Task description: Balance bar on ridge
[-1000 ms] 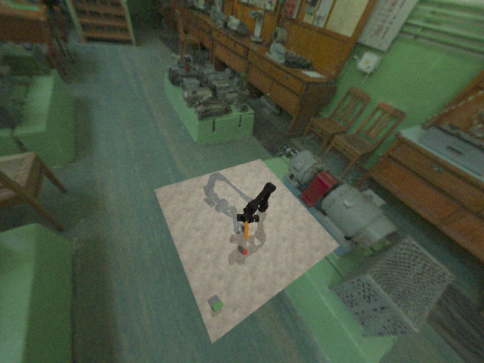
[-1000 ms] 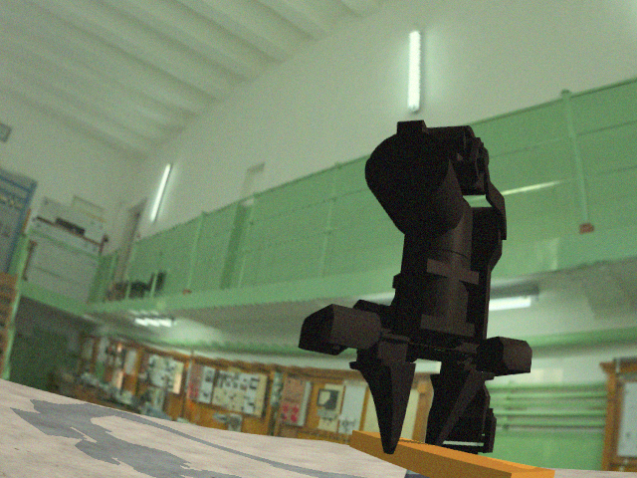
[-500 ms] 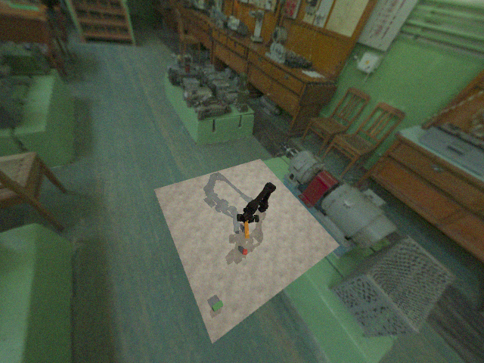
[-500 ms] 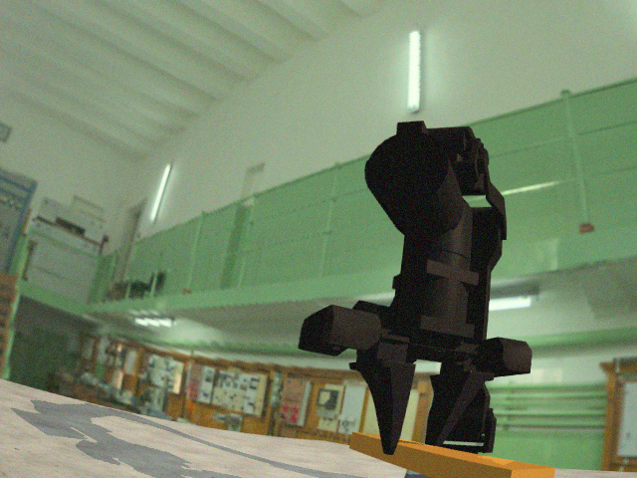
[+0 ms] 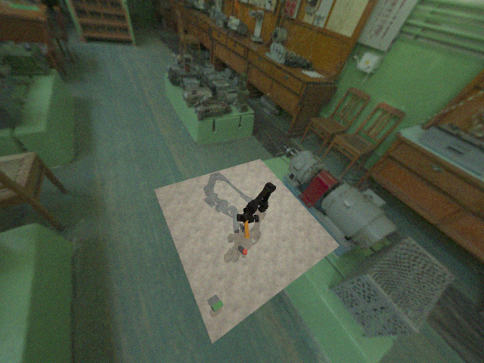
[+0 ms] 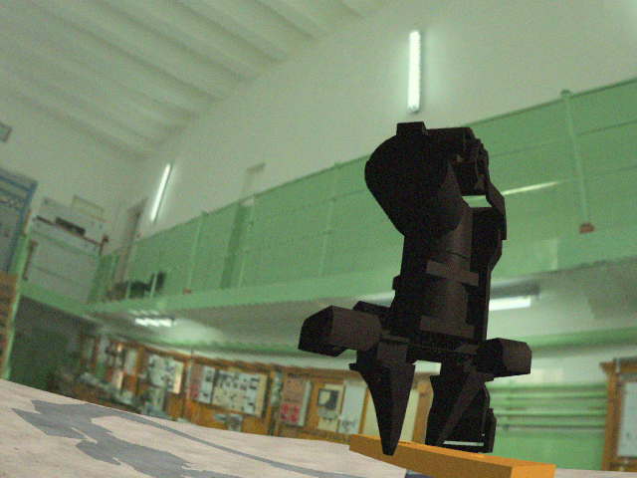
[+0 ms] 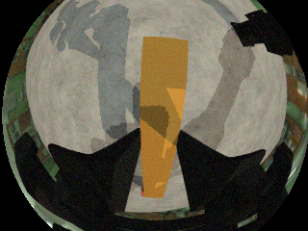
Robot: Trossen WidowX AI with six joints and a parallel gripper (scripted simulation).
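The orange bar is 1 cm ahead of my gripper tip and 2 cm to the left of it. The rest, counted from my gripper tip: red ball 12 cm ahead, 20 cm to the left, 6 cm below.
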